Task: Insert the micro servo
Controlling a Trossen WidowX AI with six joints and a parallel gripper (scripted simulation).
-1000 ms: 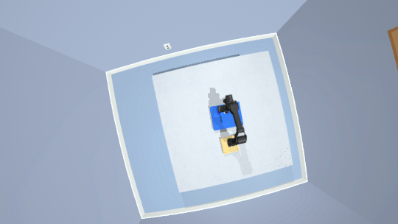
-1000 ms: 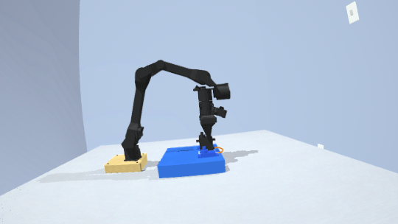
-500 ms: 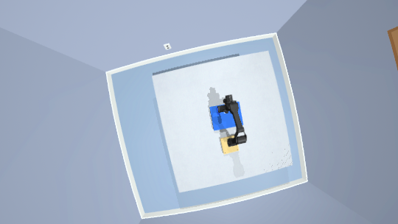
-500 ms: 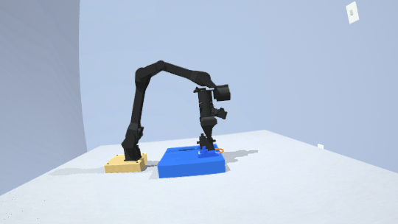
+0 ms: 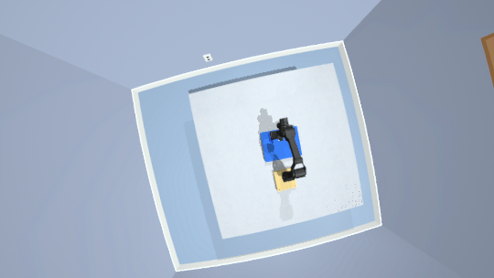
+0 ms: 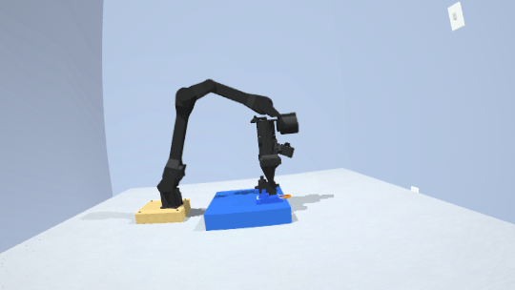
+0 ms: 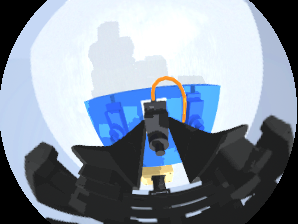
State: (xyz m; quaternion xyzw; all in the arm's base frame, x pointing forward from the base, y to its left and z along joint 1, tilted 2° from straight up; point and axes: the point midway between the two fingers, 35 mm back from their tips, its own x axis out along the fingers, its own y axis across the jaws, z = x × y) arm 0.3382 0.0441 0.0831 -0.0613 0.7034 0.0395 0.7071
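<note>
The blue deck is 120 mm behind my gripper tip, 60 mm below it and 20 mm to the right of it.
</note>
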